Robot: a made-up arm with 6 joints.
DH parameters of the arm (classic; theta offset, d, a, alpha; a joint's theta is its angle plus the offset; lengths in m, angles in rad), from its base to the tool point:
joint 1: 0 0.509 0.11 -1.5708
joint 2: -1.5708 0 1.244 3.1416
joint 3: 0 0 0.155 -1.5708
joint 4: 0 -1.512 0 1.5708
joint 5: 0 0 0 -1.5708
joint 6: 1.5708 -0.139 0 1.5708
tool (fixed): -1.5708 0 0 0
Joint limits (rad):
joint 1: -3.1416..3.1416
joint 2: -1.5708..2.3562
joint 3: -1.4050..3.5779
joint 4: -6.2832..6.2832
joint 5: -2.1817..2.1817
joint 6: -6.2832..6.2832
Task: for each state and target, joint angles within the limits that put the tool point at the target. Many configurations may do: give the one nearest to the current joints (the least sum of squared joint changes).
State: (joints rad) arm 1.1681 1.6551 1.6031 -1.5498 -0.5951 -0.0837
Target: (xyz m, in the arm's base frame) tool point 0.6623 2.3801 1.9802
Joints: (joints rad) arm 1.2658 1.3085 1.9950 -1.5658 -0.6402 -0.0837
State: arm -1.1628 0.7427 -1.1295 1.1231 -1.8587 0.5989
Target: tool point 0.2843 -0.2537 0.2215
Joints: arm -0.4656 0.4218 -1.3843 0.9707 -2.0997 0.5989
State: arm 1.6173 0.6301 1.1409 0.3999 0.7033 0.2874
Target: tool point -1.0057 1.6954 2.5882
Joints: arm 2.0856 0.4529 0.9335 0.4302 0.7737 0.2874
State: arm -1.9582 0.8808 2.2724 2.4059 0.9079 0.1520
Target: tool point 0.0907 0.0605 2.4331
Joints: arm -1.8756 0.8680 3.1902 2.4556 0.8893 0.1520
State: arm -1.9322 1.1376 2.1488 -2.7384 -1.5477 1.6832
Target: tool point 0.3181 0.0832 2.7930
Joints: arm -2.6328 0.4711 2.5690 -2.5077 -1.5460 1.6832
